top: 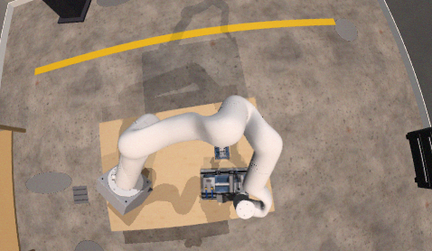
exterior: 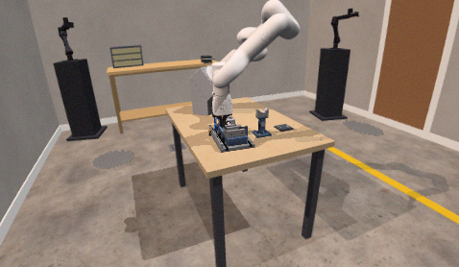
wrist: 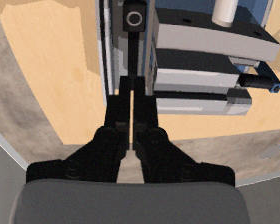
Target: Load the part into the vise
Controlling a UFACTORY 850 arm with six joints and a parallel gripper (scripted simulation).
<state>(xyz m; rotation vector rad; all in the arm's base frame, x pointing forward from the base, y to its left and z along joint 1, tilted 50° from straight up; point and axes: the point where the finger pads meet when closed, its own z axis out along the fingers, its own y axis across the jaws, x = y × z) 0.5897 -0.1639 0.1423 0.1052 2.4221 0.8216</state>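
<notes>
My hand is 1 cm past the part, 5 cm to the right of it and 3 cm above it. Also, from my hand: white cylinder rod (10 cm behind, 5 cm to the left, 5 cm below); then work stop (1 cm behind, 11 cm to the left, 4 cm below); then grey vise jaw (4 cm behind, 6 cm to the left, 5 cm below).
</notes>
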